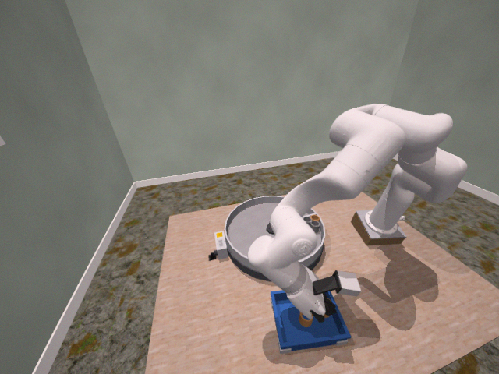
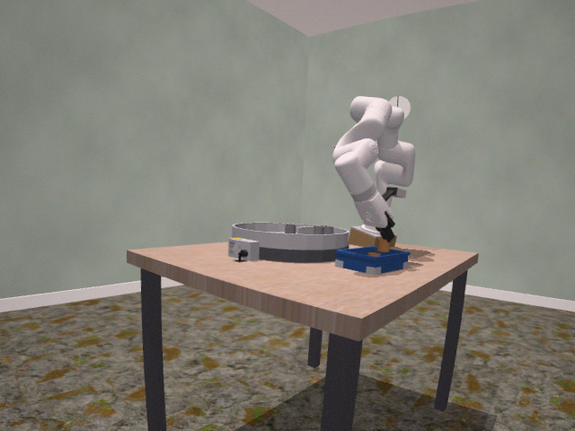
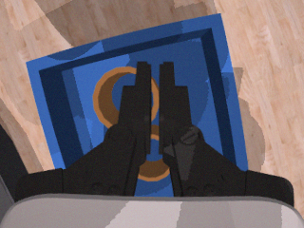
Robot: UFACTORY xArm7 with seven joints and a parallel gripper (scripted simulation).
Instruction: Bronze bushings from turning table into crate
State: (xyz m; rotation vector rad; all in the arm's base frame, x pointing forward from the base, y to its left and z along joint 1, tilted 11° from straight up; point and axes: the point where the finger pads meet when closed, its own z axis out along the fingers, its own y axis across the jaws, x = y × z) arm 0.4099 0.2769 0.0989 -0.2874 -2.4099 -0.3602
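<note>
The blue crate is 8 cm below my hand, 4 cm ahead of it and 2 cm to the right of it.
</note>
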